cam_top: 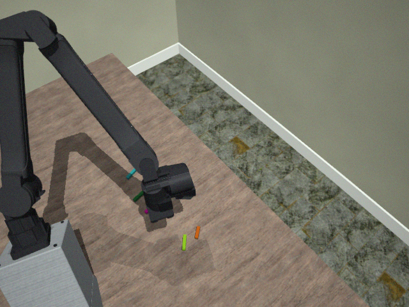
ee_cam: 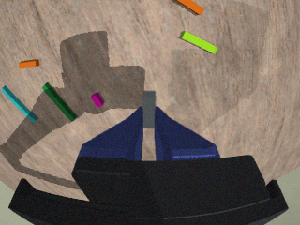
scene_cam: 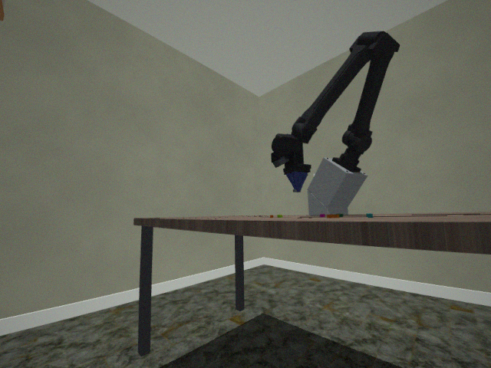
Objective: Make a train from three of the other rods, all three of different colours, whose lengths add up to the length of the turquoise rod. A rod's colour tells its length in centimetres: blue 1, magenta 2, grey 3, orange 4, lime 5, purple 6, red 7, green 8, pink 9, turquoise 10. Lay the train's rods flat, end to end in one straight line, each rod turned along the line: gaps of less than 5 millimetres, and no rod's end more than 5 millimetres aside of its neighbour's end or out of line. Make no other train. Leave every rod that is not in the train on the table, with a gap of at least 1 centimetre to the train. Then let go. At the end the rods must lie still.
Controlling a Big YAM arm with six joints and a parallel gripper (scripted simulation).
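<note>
Right now the magenta rod is 100 mm below my hand, 90 mm to the left of it and 30 mm behind it. Also, from my hand: lime rod (100 mm below, 70 mm to the right, 30 mm ahead); then grey rod (10 mm below); then green rod (160 mm to the left, 100 mm below, 20 mm behind).
</note>
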